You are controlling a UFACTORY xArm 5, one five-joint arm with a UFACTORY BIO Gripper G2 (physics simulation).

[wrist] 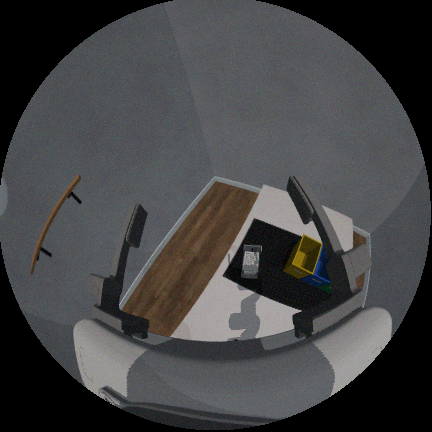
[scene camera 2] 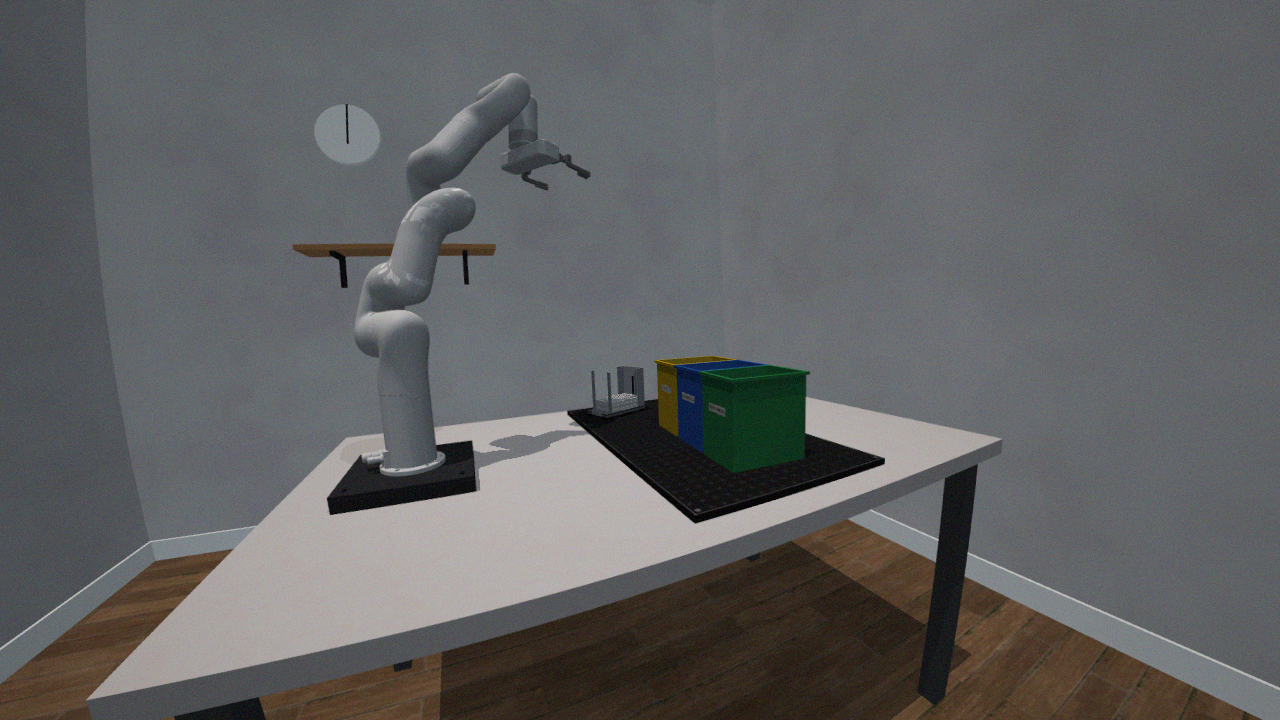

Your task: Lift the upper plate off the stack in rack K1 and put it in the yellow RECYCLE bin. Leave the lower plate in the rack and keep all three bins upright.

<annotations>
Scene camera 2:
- gripper: 566, 182
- green bin: 753, 417
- blue bin: 689, 382
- yellow bin: 666, 373
</annotations>
